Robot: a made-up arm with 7 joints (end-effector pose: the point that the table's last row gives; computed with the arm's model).
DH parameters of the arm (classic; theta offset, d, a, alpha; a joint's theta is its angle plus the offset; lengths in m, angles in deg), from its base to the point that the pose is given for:
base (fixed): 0 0.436 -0.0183 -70
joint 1: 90 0.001 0.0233 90
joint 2: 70 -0.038 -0.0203 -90
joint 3: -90 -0.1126 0.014 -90
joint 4: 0 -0.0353 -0.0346 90
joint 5: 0 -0.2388 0.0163 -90
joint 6: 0 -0.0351 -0.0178 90
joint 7: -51.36 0 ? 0
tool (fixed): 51.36 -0.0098 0 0
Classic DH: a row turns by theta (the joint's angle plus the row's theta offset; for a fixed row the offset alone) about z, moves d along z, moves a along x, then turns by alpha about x.
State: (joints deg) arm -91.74 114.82 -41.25 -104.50 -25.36 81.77 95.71
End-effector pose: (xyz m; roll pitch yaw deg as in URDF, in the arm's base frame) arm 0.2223 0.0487 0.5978 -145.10 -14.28 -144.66
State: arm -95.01 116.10 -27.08 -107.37 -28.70 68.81 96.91
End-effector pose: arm 0.1630 0.0170 0.6435 -152.94 3.00 -150.59
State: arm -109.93 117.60 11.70 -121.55 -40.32 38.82 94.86
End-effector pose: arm -0.0469 -0.0649 0.6405 -165.93 58.52 -145.60
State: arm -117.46 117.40 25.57 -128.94 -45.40 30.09 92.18
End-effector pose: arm -0.1070 -0.0827 0.5878 -119.92 74.63 -93.31
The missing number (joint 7, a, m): 0.0364
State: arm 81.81 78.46 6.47 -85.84 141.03 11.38 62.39
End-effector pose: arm -0.0857 0.2269 0.2698 -18.43 -1.18 143.07
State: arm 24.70 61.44 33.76 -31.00 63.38 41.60 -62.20
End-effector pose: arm -0.0052 0.2764 0.2408 31.23 -8.17 9.67
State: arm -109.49 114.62 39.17 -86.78 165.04 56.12 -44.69
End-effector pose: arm -0.1958 0.0936 0.5465 103.16 17.26 163.38
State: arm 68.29 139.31 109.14 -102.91 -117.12 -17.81 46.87
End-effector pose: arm 0.1987 -0.0569 0.5969 -126.45 75.46 13.80
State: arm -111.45 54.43 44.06 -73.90 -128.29 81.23 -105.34
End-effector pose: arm 0.0982 0.1538 0.6448 60.16 20.82 42.26
